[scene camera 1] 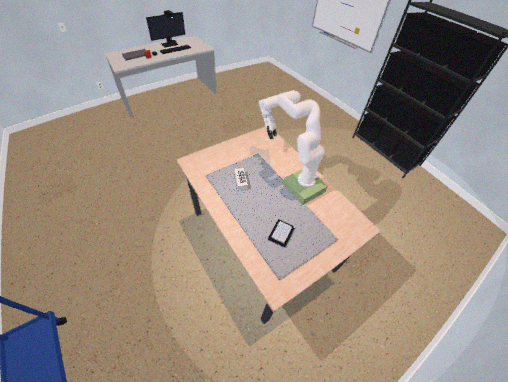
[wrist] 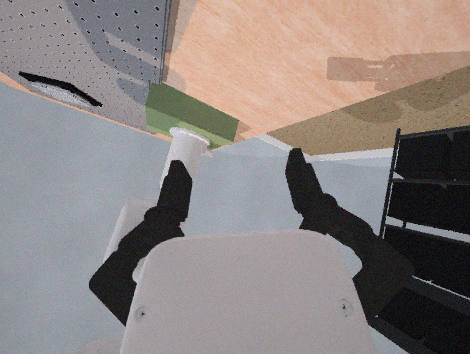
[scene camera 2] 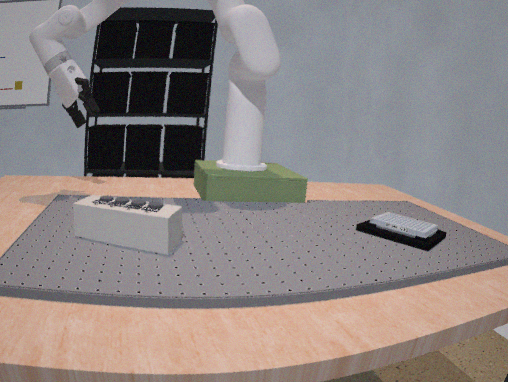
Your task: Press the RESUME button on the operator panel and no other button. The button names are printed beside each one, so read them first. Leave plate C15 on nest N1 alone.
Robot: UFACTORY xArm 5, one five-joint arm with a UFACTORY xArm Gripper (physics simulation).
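Frame: origin at the arm's base, x right, y up, z back, level; metres.
Where they show: gripper, fingertip midpoint: [scene camera 1: 273, 137] [wrist: 236, 165] [scene camera 2: 88, 119]; arm's base, link origin: [scene camera 1: 306, 180] [wrist: 190, 136] [scene camera 2: 241, 167].
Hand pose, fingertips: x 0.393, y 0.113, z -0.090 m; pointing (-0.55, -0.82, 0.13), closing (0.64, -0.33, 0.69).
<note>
Things, the pixels of their top centre, and the offset from my fingertips. Level surfaces: height alone.
- operator panel, top centre: [scene camera 2: 125, 203] [scene camera 1: 241, 176] dx -0.197, dy -0.113, dz -0.342 m
- Plate C15, top centre: [scene camera 2: 405, 221] [wrist: 62, 96] [scene camera 1: 282, 231] dx -0.691, dy -0.142, dz -0.257 m
- black nest N1, top centre: [scene camera 2: 404, 225] [wrist: 63, 94] [scene camera 1: 281, 232] dx -0.691, dy -0.151, dz -0.257 m
- grey board, surface height: dy -0.168 m
The operator panel [scene camera 1: 241, 178] [scene camera 2: 125, 229] is a whitish box with several dark buttons on top, standing on the grey perforated board. The print beside its buttons is too small and blurred to read. Plate C15 [scene camera 1: 283, 231] [scene camera 2: 404, 224] [wrist: 61, 93] is a pale plate lying on the black nest N1 [scene camera 1: 273, 239] [scene camera 2: 429, 244] [wrist: 74, 88] at the other end of the board. My gripper [scene camera 1: 271, 134] [scene camera 2: 87, 118] [wrist: 236, 165] is open and empty, high up near the table's far edge and apart from the panel. The panel does not show in the wrist view.
The grey board [scene camera 1: 250, 210] [scene camera 2: 240, 280] [wrist: 40, 30] lies on the wooden table [scene camera 1: 325, 272] [scene camera 2: 250, 335] [wrist: 260, 55]. The green base block [scene camera 1: 306, 196] [scene camera 2: 255, 187] [wrist: 195, 110] under my arm stands beside the board. A black shelf rack [scene camera 1: 387, 65] [scene camera 2: 155, 62] [wrist: 387, 200] stands behind.
</note>
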